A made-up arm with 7 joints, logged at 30 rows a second.
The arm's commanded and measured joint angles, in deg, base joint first. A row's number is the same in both.
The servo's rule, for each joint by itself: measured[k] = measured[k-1] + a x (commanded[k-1-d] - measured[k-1]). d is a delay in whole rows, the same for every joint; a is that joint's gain. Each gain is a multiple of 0.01, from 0.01 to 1. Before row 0 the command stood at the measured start. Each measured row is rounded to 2 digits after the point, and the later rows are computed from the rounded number. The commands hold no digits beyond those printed.
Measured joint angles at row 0: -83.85 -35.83 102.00 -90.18 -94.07 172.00 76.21
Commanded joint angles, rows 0 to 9: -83.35 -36.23 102.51 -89.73 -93.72 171.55 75.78; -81.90 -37.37 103.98 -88.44 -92.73 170.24 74.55; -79.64 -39.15 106.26 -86.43 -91.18 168.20 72.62; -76.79 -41.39 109.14 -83.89 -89.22 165.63 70.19; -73.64 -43.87 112.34 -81.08 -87.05 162.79 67.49; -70.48 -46.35 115.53 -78.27 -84.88 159.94 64.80; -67.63 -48.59 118.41 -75.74 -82.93 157.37 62.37; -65.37 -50.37 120.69 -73.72 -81.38 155.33 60.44; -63.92 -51.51 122.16 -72.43 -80.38 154.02 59.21; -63.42 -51.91 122.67 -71.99 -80.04 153.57 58.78
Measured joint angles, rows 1 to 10: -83.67 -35.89 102.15 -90.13 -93.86 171.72 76.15; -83.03 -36.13 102.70 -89.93 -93.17 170.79 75.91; -81.81 -36.61 103.77 -89.51 -91.96 169.16 75.42; -80.00 -37.37 105.38 -88.84 -90.29 166.94 74.64; -77.71 -38.41 107.47 -87.91 -88.31 164.33 73.57; -75.11 -39.68 109.89 -86.75 -86.22 161.56 72.25; -72.42 -41.11 112.45 -85.43 -84.21 158.92 70.77; -69.88 -42.59 114.92 -84.02 -82.48 156.66 69.22; -67.73 -44.02 117.09 -82.63 -81.20 155.00 67.72; -66.18 -45.28 118.76 -81.35 -80.49 154.10 66.38
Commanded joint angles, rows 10 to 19: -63.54 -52.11 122.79 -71.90 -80.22 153.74 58.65; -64.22 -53.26 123.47 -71.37 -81.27 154.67 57.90; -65.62 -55.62 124.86 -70.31 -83.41 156.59 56.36; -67.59 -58.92 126.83 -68.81 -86.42 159.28 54.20; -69.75 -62.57 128.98 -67.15 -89.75 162.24 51.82; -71.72 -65.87 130.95 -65.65 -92.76 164.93 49.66; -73.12 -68.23 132.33 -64.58 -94.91 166.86 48.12; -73.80 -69.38 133.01 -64.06 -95.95 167.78 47.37; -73.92 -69.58 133.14 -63.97 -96.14 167.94 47.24; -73.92 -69.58 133.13 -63.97 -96.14 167.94 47.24
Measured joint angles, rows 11 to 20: -65.23 -46.37 119.97 -80.22 -80.33 153.87 65.22; -64.87 -47.47 121.02 -79.16 -80.90 154.37 64.12; -65.14 -48.77 122.17 -78.10 -82.43 155.77 62.96; -66.02 -50.39 123.57 -76.99 -84.86 157.98 61.65; -67.36 -52.34 125.19 -75.81 -87.84 160.66 60.18; -68.93 -54.50 126.92 -74.59 -90.84 163.35 58.60; -70.44 -56.70 128.54 -73.39 -93.32 165.56 57.03; -71.65 -58.73 129.88 -72.27 -94.92 166.96 55.58; -72.47 -60.47 130.86 -71.27 -95.66 167.58 54.33; -72.99 -61.93 131.54 -70.39 -95.95 167.81 53.27
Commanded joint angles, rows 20 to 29: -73.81 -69.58 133.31 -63.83 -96.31 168.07 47.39; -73.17 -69.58 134.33 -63.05 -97.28 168.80 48.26; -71.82 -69.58 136.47 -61.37 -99.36 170.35 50.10; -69.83 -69.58 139.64 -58.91 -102.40 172.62 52.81; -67.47 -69.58 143.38 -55.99 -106.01 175.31 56.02; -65.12 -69.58 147.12 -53.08 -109.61 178.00 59.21; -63.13 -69.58 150.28 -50.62 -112.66 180.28 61.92; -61.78 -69.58 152.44 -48.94 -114.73 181.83 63.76; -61.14 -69.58 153.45 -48.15 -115.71 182.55 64.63; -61.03 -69.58 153.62 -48.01 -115.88 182.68 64.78
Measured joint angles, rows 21 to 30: -73.29 -63.15 132.07 -69.60 -96.17 167.97 52.39; -73.25 -64.18 132.75 -68.81 -96.85 168.49 51.77; -72.74 -65.04 133.87 -67.92 -98.38 169.66 51.52; -71.69 -65.77 135.60 -66.84 -100.83 171.52 51.71; -70.17 -66.38 137.93 -65.54 -103.99 173.91 52.36; -68.35 -66.89 140.69 -64.04 -107.42 176.49 53.39; -66.47 -67.32 143.57 -62.43 -110.62 178.88 54.67; -64.78 -67.68 146.23 -60.81 -113.13 180.74 56.03; -63.47 -67.98 148.40 -59.29 -114.70 181.88 57.32; -62.59 -68.24 149.97 -57.94 -115.42 182.38 58.44
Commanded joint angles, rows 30 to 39: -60.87 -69.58 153.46 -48.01 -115.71 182.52 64.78; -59.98 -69.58 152.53 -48.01 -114.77 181.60 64.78; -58.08 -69.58 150.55 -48.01 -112.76 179.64 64.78; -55.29 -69.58 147.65 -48.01 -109.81 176.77 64.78; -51.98 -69.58 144.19 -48.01 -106.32 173.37 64.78; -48.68 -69.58 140.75 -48.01 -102.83 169.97 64.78; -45.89 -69.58 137.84 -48.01 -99.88 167.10 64.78; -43.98 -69.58 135.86 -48.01 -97.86 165.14 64.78; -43.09 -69.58 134.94 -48.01 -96.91 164.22 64.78; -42.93 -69.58 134.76 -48.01 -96.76 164.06 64.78
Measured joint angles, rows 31 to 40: -61.97 -68.45 151.02 -56.75 -115.60 182.47 59.39; -61.25 -68.63 151.47 -55.70 -115.09 181.92 60.20; -60.11 -68.78 151.19 -54.78 -113.67 180.48 60.89; -58.37 -68.91 150.13 -53.97 -111.32 178.14 61.47; -56.07 -69.02 148.35 -53.25 -108.27 175.13 61.97; -53.41 -69.11 146.07 -52.62 -104.95 171.88 62.39; -50.70 -69.19 143.60 -52.07 -101.86 168.87 62.75; -48.28 -69.25 141.28 -51.58 -99.42 166.52 63.05; -46.41 -69.30 139.38 -51.15 -97.89 165.07 63.31; -45.16 -69.34 137.99 -50.77 -97.20 164.43 63.53
